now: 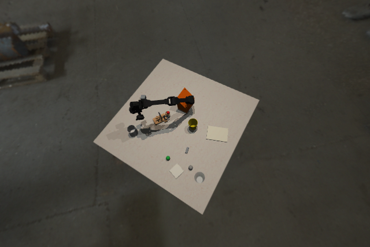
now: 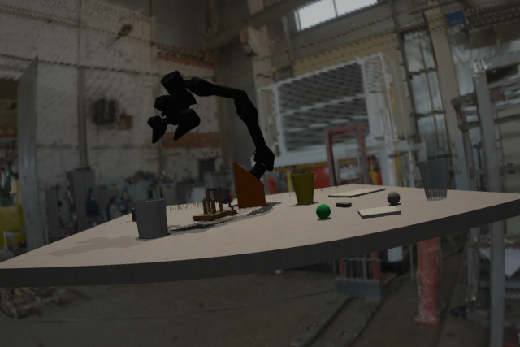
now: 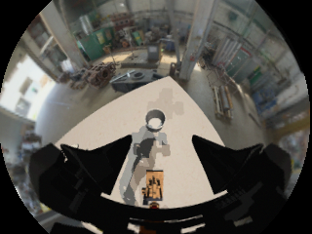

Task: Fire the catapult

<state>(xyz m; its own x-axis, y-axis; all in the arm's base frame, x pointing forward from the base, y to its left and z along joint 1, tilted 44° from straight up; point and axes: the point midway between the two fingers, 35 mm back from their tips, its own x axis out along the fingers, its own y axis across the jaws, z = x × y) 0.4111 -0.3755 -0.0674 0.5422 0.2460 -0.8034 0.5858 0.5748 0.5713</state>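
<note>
The red ball is 26 cm behind my gripper tip, 21 cm below it and 19 cm to the left of it. From my gripper tip the other things lie so: small grey cube (32 cm behind, 24 cm below, 18 cm to the right); green ball (42 cm to the left, 25 cm below, 16 cm ahead); wooden catapult (22 cm below, 19 cm behind, 17 cm to the left).
</note>
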